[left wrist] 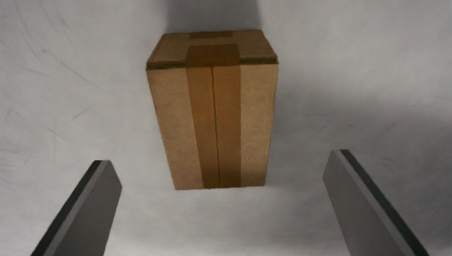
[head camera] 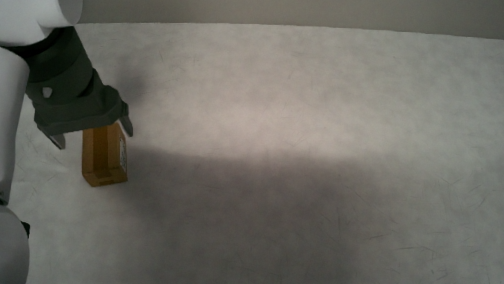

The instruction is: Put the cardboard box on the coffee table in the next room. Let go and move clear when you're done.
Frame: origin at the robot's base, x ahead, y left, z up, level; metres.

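Where they show: left gripper, between the fingertips: (left wrist: 222, 169) (head camera: 96, 138).
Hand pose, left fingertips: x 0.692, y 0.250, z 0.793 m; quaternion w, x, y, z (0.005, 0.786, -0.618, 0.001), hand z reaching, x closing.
After its pixels a point has its place.
The cardboard box (head camera: 104, 155) @[z 0.770, x 0.676, y 0.240 m] (left wrist: 215, 125) @[z 0.770, x 0.700, y 0.254 m] sits on the light grey floor, at the left in the head view and at the middle of the left wrist view. Brown tape runs along its top, and a white label shows on one side in the head view. My left gripper (head camera: 95, 142) @[z 0.793, x 0.692, y 0.250 m] (left wrist: 222, 169) @[z 0.793, x 0.692, y 0.250 m] is open, with its fingers spread wide to either side of the box's width. It hangs over the near end of the box in the wrist view, and the fingers do not touch the box. My right gripper does not show. The coffee table does not show.
A plain grey wall (head camera: 300, 12) @[z 0.737, x 1.066, y -0.084 m] runs along the top of the head view, meeting the floor (head camera: 300, 90) @[z 0.720, x 0.857, y -0.077 m] behind the box. A broad dark shadow lies on the floor to the right of the box. White parts of my left arm fill the left edge.
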